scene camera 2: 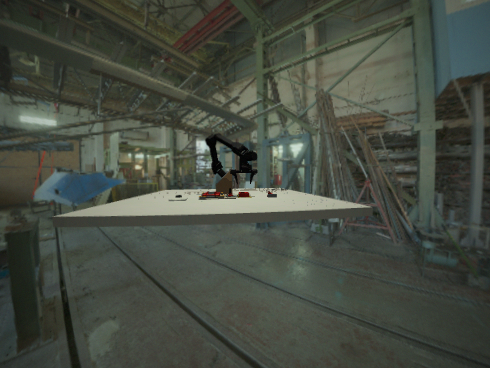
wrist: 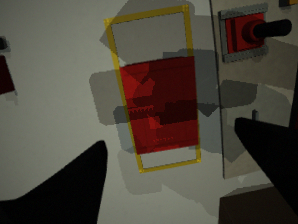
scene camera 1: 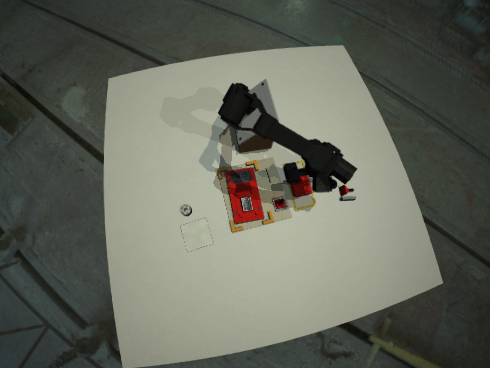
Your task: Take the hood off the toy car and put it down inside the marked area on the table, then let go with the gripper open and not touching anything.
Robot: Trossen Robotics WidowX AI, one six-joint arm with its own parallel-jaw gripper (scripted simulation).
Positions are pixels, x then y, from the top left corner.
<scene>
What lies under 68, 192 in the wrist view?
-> The gripper.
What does the gripper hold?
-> Nothing.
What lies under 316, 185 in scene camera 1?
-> The gripper.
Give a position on a red hood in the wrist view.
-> At 161, 95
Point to a red toy car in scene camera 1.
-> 242, 183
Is the gripper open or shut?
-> Open.
</scene>
